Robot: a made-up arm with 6 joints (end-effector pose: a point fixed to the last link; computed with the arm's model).
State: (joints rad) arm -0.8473 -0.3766 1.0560 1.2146 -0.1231 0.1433
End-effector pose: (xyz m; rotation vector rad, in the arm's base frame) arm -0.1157 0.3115 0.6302 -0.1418 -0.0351 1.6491
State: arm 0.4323 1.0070 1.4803 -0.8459 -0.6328 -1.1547
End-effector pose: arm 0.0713 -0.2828 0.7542 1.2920 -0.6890 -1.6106
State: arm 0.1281 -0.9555 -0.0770 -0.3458 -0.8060 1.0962
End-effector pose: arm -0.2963 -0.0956 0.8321 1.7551 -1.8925 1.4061
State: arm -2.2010 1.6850 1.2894 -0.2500 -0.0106 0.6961
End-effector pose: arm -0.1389 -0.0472 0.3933 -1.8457 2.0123 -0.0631
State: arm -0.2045 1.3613 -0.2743 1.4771 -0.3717 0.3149
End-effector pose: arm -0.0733 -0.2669 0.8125 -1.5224 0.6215 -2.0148
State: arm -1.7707 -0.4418 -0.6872 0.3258 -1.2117 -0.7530
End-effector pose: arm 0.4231 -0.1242 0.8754 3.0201 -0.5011 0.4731
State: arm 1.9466 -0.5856 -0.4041 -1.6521 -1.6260 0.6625
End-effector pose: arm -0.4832 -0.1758 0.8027 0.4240 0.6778 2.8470
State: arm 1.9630 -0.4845 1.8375 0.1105 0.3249 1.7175
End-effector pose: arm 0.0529 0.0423 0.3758 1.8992 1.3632 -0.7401
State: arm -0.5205 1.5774 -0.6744 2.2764 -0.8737 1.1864
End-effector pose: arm -0.0646 -0.2208 1.0534 2.2089 -0.9608 0.8182
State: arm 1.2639 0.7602 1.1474 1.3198 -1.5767 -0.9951
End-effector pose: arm -0.3849 0.4628 0.4422 -1.0315 -1.7973 2.1263
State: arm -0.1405 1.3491 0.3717 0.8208 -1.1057 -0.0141
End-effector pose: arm -0.2075 -0.2634 0.9070 -1.6679 0.6573 -2.0975
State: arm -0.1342 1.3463 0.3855 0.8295 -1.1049 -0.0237
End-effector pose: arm -0.2182 -0.2581 0.9035 -1.6461 0.6761 -2.1218
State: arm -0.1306 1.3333 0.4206 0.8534 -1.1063 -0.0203
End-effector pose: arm -0.2430 -0.2413 0.8996 -1.6388 0.7525 -2.1645
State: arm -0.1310 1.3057 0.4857 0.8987 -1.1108 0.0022
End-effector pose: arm -0.2847 -0.2045 0.8954 -1.6475 0.9172 -2.2267
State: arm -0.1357 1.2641 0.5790 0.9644 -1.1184 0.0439
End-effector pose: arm -0.3346 -0.1422 0.8921 -1.6592 1.1806 -2.2898
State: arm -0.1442 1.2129 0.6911 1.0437 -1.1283 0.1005
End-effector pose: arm -0.3770 -0.0563 0.8911 1.5558 -1.4424 2.1891
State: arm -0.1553 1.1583 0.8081 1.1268 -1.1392 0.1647
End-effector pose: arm -0.3989 0.0412 0.8933 1.3568 -1.6339 1.9489
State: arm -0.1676 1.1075 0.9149 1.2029 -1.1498 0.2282
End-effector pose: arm -0.3981 0.1324 0.8980 1.1697 -1.7924 1.7195
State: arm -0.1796 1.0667 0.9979 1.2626 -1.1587 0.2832
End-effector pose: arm -0.3834 0.2022 0.9038 1.0196 -1.9067 1.5322
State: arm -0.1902 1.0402 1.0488 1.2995 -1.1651 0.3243
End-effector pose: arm -0.3678 0.2436 0.9091 0.9268 -1.9753 1.4064
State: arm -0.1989 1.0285 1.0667 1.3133 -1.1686 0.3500
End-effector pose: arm -0.3595 0.2584 0.9132 0.8964 -2.0040 1.3444
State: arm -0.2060 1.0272 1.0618 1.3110 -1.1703 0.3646
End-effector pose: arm -0.3584 0.2555 0.9164 0.9110 -2.0068 1.3260
